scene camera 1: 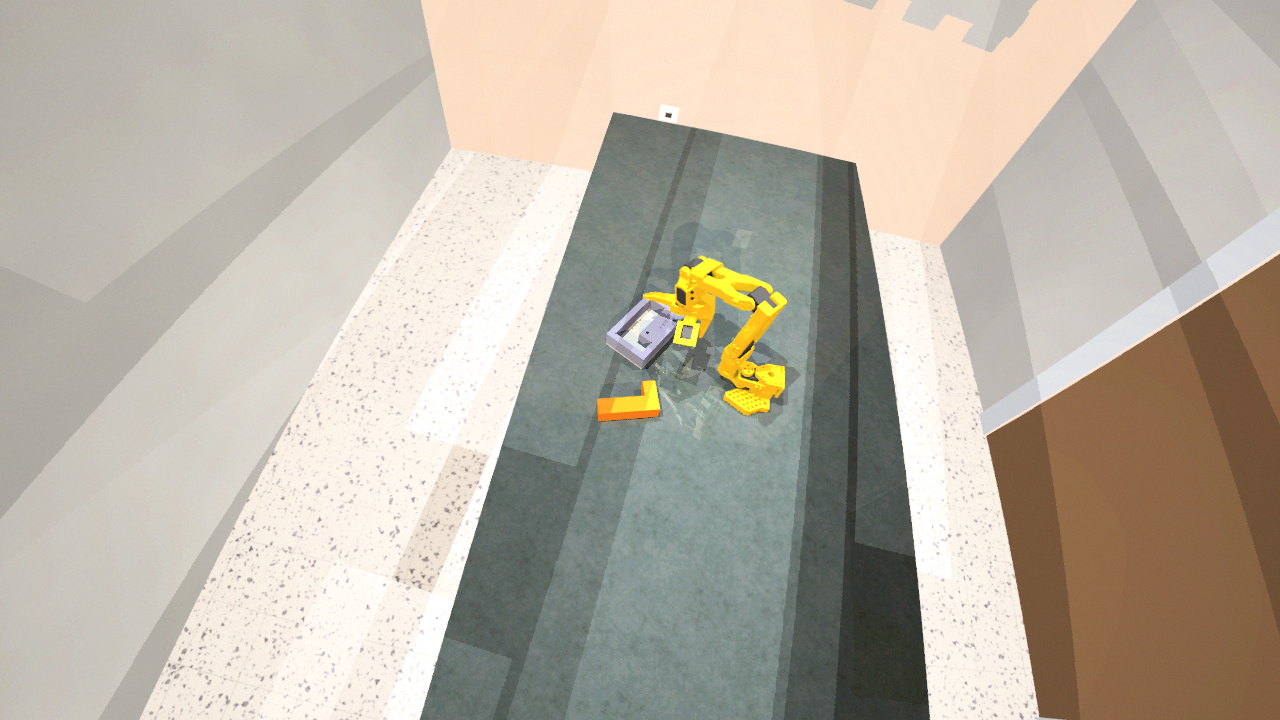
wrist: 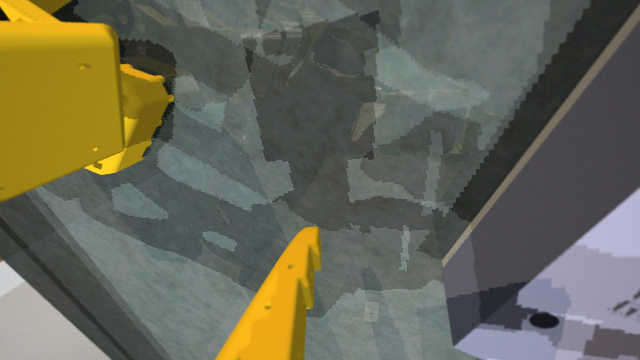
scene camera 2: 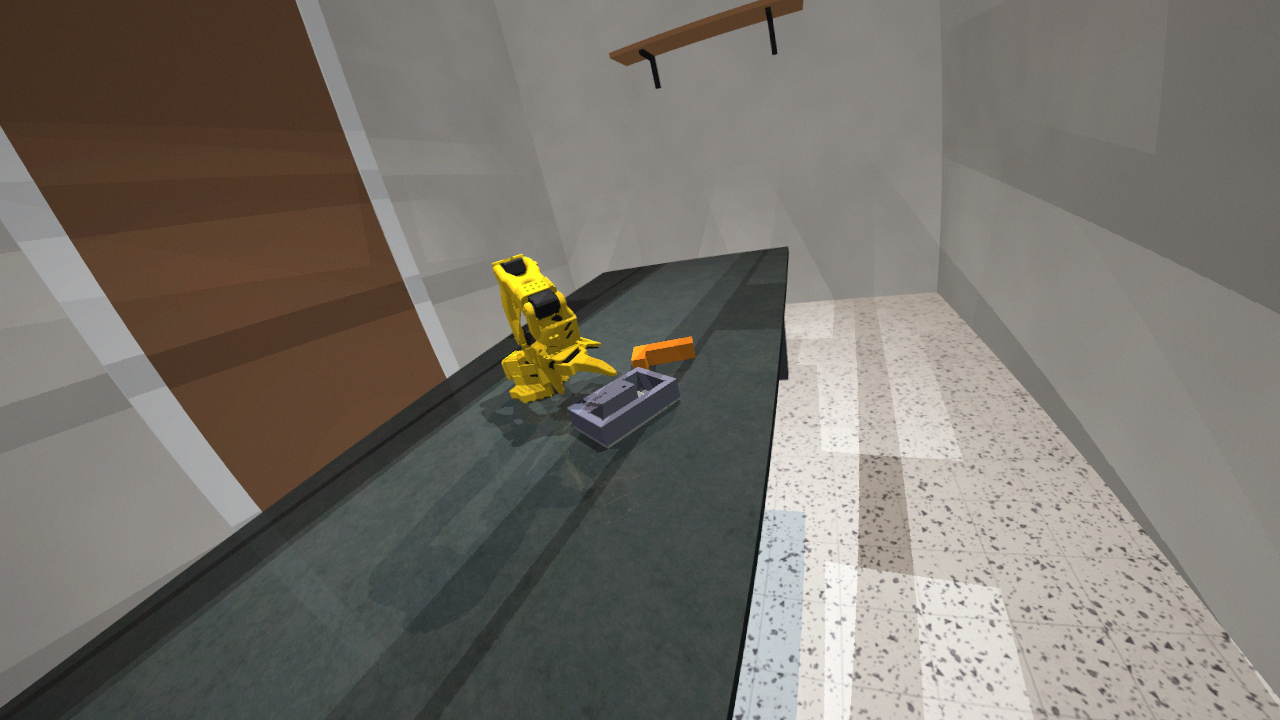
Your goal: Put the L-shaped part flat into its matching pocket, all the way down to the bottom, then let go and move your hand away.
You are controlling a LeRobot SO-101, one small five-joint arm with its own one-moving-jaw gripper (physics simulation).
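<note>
The orange L-shaped part lies flat on the table, outside the grey-purple pocket tray and a short way from it. The pocket is open at the top, and part of its floor shows. My yellow gripper is fully open and empty, beside the tray and near its rim. In the wrist view one notched jaw shows, with its tip over the table to the left of the tray; the moving jaw is out of the picture. The L-shaped part does not show in the wrist view.
The dark green table carries the arm, whose base stands to the right of the L-shaped part in scene camera 1. The table's long edge runs past the tray and the part. A wall shelf hangs far behind.
</note>
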